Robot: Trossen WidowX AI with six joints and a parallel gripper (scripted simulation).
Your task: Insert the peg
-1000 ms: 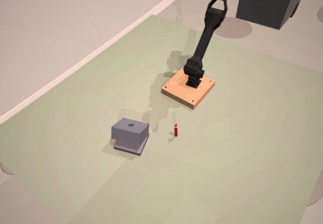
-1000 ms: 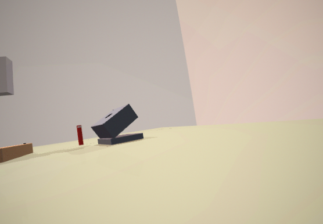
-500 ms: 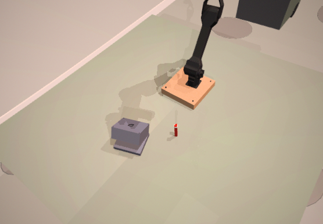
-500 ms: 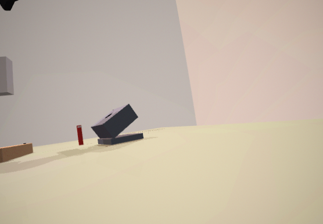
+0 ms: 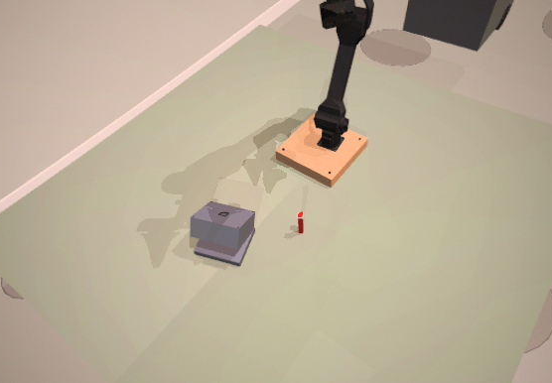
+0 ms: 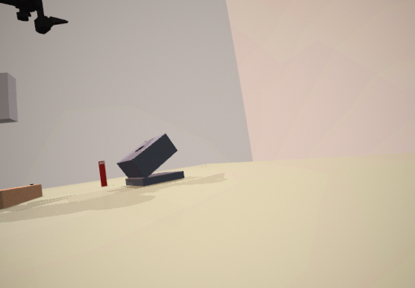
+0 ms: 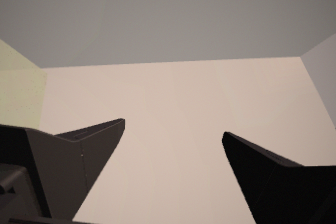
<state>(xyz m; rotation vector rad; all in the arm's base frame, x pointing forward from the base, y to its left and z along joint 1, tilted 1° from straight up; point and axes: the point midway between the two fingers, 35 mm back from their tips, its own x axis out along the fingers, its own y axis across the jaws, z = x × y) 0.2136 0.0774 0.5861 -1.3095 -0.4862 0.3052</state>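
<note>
Now: the red peg 70 mm ahead of my gripper tip, 40 mm to the right of it and 570 mm below it. The rest, counted from my gripper tip: grey base plate (200 mm ahead, 200 mm to the right, 620 mm below); grey sloped panel (180 mm ahead, 200 mm to the right, 560 mm below).
</note>
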